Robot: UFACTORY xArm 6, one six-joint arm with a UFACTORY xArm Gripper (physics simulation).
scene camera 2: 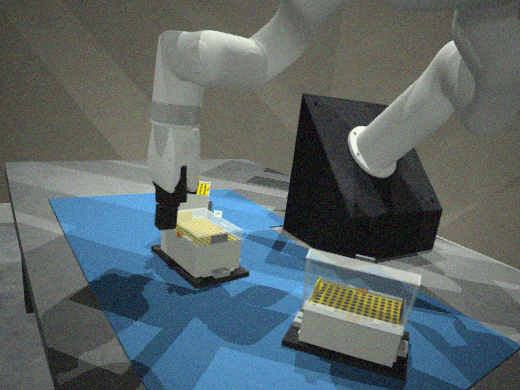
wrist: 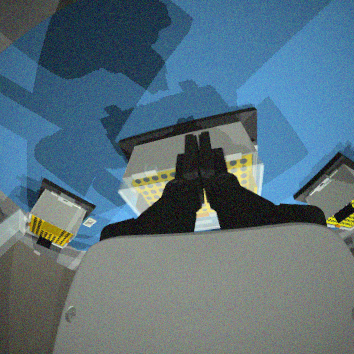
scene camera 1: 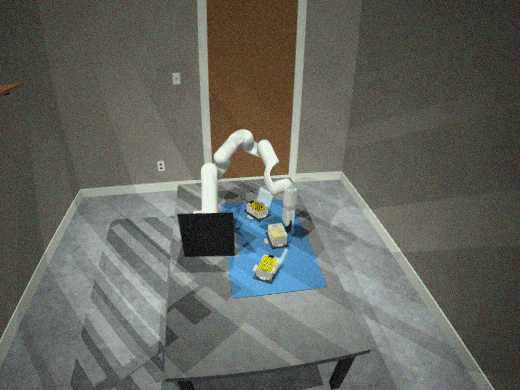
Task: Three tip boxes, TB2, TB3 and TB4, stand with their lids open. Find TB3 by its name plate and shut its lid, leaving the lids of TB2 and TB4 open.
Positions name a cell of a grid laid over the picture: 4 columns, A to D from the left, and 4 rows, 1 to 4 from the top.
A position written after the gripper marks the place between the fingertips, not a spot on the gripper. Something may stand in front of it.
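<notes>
The gripper (scene camera 2: B3) is visible, and the wrist view has it as well, the gripper (wrist: C2). With it in the scene is a TB3 tip box (scene camera 2: B3), which the wrist view also shows, the TB3 tip box (wrist: C2).
</notes>
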